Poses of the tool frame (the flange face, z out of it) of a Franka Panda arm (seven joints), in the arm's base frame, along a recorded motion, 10 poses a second.
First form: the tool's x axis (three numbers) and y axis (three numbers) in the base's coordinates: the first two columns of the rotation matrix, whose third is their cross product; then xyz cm.
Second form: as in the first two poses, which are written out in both.
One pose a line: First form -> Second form
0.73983 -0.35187 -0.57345 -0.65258 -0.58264 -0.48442 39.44 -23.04 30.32 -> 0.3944 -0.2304 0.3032 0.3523 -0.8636 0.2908 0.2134
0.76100 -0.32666 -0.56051 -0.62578 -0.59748 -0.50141 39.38 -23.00 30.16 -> 0.3938 -0.2300 0.3016 0.3551 -0.8686 0.2741 0.2106
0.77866 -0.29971 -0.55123 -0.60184 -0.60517 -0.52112 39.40 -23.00 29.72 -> 0.3940 -0.2300 0.2972 0.3612 -0.8711 0.2587 0.2091
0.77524 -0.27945 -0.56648 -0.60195 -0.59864 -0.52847 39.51 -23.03 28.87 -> 0.3951 -0.2303 0.2887 0.3689 -0.8669 0.2542 0.2186
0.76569 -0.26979 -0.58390 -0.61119 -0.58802 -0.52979 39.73 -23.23 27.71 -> 0.3973 -0.2323 0.2771 0.3750 -0.8615 0.2556 0.2276
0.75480 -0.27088 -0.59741 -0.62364 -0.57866 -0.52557 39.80 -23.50 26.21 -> 0.3980 -0.2350 0.2621 0.3776 -0.8572 0.2609 0.2335
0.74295 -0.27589 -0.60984 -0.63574 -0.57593 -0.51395 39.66 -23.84 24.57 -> 0.3966 -0.2384 0.2457 0.3754 -0.8547 0.2666 0.2396
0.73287 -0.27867 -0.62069 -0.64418 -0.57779 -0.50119 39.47 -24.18 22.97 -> 0.3947 -0.2418 0.2297 0.3715 -0.8535 0.2703 0.2460
